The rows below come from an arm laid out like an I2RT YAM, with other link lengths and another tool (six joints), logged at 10 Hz.
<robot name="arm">
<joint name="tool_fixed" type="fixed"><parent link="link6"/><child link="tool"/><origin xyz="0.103 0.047 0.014" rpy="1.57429 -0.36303 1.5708"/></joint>
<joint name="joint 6" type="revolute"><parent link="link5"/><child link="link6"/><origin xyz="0.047 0 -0.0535" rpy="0 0 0"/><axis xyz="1 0 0"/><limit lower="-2.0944" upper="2.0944"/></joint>
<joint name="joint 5" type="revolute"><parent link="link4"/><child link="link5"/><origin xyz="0.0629 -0.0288 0.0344" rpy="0 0 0"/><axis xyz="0 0 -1"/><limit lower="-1.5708" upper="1.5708"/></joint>
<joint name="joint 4" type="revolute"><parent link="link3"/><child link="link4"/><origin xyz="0.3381 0.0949 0.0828" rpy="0 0 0"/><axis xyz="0 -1 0"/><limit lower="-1.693" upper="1.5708"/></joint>
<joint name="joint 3" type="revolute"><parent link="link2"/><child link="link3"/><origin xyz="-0.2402 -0.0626 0" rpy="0 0 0"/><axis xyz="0 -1 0"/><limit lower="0" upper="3.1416"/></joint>
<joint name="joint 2" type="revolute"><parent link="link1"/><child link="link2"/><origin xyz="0.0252 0.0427 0.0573" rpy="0 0 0"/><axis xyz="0 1 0"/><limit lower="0" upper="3.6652"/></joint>
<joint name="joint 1" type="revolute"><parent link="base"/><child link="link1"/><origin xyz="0 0 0.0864" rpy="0 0 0"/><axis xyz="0 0 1"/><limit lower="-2.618" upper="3.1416"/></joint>
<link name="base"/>
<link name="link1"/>
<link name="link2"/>
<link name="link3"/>
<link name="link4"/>
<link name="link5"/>
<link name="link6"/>
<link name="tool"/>
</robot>
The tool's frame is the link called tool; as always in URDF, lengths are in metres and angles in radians.
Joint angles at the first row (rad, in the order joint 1, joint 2, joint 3, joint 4, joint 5, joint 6):
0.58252, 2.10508, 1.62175, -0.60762, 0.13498, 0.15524
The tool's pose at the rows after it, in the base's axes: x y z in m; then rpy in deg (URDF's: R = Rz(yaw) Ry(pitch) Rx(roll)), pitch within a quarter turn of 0, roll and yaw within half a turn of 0:
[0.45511, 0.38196, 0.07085, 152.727, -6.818, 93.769]
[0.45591, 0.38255, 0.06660, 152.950, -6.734, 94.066]
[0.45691, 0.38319, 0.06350, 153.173, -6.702, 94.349]
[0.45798, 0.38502, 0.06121, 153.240, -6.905, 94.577]
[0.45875, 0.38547, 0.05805, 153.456, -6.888, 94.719]
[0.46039, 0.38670, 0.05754, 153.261, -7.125, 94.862]
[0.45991, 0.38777, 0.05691, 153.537, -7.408, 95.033]
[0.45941, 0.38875, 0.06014, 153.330, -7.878, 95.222]
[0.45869, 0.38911, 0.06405, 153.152, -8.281, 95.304]
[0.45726, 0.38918, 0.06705, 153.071, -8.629, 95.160]
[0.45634, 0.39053, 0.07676, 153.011, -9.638, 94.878]
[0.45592, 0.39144, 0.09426, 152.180, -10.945, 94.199]
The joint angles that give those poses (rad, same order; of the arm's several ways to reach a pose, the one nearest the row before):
0.58028, 2.12369, 1.63800, -0.60975, 0.13575, 0.14765
0.57923, 2.13555, 1.64289, -0.60611, 0.13215, 0.14193
0.57791, 2.14676, 1.65016, -0.60513, 0.12788, 0.13653
0.57814, 2.15743, 1.65772, -0.60111, 0.12285, 0.13470
0.57716, 2.16734, 1.66306, -0.59963, 0.11972, 0.13188
0.57655, 2.17327, 1.66824, -0.59377, 0.11668, 0.13040
0.57654, 2.17673, 1.67125, -0.59518, 0.10916, 0.13018
0.57681, 2.16915, 1.66766, -0.59220, 0.10304, 0.13045
0.57680, 2.15911, 1.66302, -0.59173, 0.09833, 0.13179
0.57776, 2.14813, 1.65501, -0.59115, 0.09587, 0.13726
0.57816, 2.13142, 1.65650, -0.60123, 0.08518, 0.14925
0.57956, 2.09797, 1.65381, -0.61023, 0.08131, 0.16955

